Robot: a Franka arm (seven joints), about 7 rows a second.
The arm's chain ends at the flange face. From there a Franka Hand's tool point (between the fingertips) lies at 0.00 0.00 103.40 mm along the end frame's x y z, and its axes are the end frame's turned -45 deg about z.
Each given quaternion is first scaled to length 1.
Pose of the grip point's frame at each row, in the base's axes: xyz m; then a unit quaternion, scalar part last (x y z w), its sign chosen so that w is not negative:
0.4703 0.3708 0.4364 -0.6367 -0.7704 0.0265 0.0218
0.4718 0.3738 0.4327 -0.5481 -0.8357 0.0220 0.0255
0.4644 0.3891 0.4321 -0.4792 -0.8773 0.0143 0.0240
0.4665 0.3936 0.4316 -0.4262 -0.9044 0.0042 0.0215
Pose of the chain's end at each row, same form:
0.4773 0.3722 0.5396 -0.8830 -0.4681 0.0328 0.0100
0.4787 0.3747 0.5359 -0.8262 -0.5624 0.0301 0.0151
0.4702 0.3893 0.5353 -0.7784 -0.6271 0.0224 0.0167
0.4709 0.3925 0.5349 -0.7398 -0.6724 0.0121 0.0183

